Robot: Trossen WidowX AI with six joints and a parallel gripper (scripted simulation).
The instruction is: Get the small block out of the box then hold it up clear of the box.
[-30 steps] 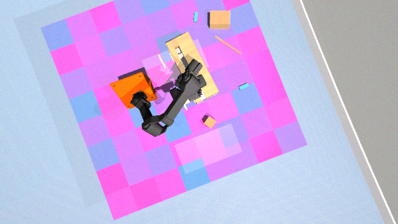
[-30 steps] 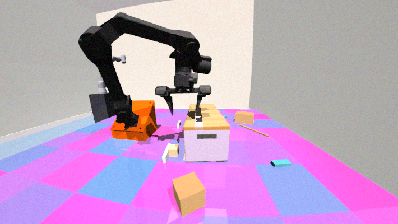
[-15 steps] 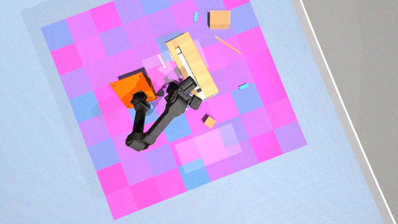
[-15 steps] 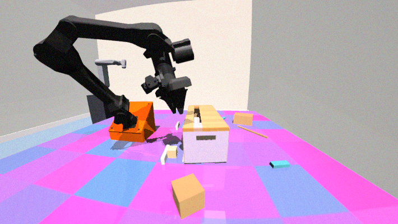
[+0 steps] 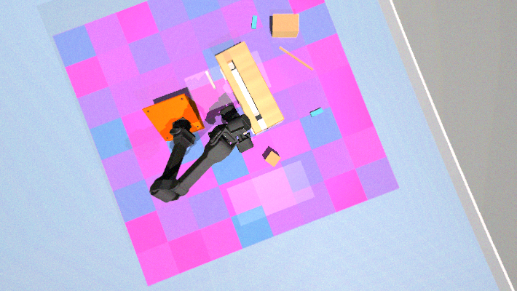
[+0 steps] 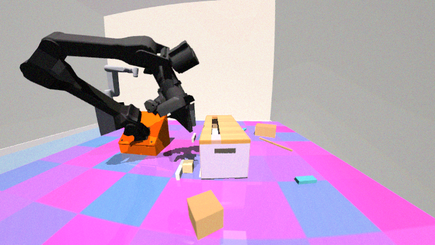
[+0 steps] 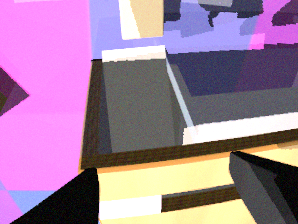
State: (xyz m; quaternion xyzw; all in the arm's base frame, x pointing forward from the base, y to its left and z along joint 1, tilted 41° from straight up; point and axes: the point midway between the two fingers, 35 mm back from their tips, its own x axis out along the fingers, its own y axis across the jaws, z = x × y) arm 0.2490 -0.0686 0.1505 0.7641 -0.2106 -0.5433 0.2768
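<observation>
My gripper tip is 30 mm past the small tan block and 130 mm above it. From my gripper tip the other things lie so: larger tan box 390 mm ahead, 350 mm to the left, 120 mm below; thin stick 370 mm ahead, 200 mm to the left, 140 mm below.
</observation>
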